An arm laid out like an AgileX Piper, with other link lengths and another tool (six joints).
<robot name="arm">
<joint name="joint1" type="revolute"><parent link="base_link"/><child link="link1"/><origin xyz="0 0 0.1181"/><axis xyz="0 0 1"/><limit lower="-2.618" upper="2.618"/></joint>
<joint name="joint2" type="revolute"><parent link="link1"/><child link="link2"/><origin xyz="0 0 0" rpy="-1.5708 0 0"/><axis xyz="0 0 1"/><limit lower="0" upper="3.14"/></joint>
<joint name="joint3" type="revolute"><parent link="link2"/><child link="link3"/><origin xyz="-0.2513 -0.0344 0"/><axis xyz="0 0 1"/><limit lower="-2.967" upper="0"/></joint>
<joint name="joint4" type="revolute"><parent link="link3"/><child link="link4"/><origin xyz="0.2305 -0.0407 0" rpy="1.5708 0 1.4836"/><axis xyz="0 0 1"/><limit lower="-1.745" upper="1.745"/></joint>
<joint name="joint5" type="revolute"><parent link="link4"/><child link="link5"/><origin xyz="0 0 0" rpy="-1.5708 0 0"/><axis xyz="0 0 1"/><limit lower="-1.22" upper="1.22"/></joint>
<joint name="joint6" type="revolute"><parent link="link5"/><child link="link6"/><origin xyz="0 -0.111 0" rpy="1.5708 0 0"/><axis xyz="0 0 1"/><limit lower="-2.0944" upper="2.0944"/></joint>
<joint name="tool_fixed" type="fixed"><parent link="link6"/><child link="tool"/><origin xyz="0.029 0.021 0.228" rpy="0 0.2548 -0.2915"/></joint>
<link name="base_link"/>
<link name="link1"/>
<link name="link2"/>
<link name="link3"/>
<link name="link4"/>
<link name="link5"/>
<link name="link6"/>
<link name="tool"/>
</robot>
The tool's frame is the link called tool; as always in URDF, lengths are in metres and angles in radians.
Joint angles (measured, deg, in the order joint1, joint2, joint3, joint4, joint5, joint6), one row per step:
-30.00 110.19 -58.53 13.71 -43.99 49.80
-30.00 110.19 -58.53 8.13 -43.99 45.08
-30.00 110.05 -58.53 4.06 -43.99 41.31
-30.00 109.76 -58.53 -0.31 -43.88 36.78
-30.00 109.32 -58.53 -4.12 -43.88 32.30
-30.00 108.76 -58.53 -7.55 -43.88 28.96
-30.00 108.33 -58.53 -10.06 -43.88 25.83
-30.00 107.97 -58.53 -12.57 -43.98 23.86
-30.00 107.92 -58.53 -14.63 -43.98 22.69
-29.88 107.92 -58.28 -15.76 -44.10 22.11
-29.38 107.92 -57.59 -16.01 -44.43 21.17
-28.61 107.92 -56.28 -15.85 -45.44 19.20
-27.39 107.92 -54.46 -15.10 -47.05 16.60
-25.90 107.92 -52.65 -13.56 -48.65 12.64
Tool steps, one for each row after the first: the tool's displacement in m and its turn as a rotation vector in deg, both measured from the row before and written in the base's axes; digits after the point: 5 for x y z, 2 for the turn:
0.01190 0.01962 -0.00233 -7.05 4.79 4.32
0.00746 0.01450 -0.00130 -5.61 3.40 3.14
0.00677 0.01555 -0.00162 -6.57 3.70 3.36
0.00485 0.01330 0.00027 -6.45 3.08 2.91
0.00366 0.01199 0.00196 -5.36 2.18 2.55
0.00218 0.00844 0.00101 -4.61 1.78 1.86
0.00217 0.00873 0.00120 -3.59 1.23 1.82
0.00175 0.00711 -0.00212 -2.39 1.10 1.47
0.00079 0.00562 -0.00302 -1.16 0.70 0.95
0.00038 0.00701 -0.00489 -0.80 0.68 0.77
-0.00042 0.00941 -0.00635 -1.44 0.75 0.92
-0.00065 0.01266 -0.00684 -1.63 0.61 1.06
-0.00100 0.01126 -0.00646 -2.52 0.74 0.74

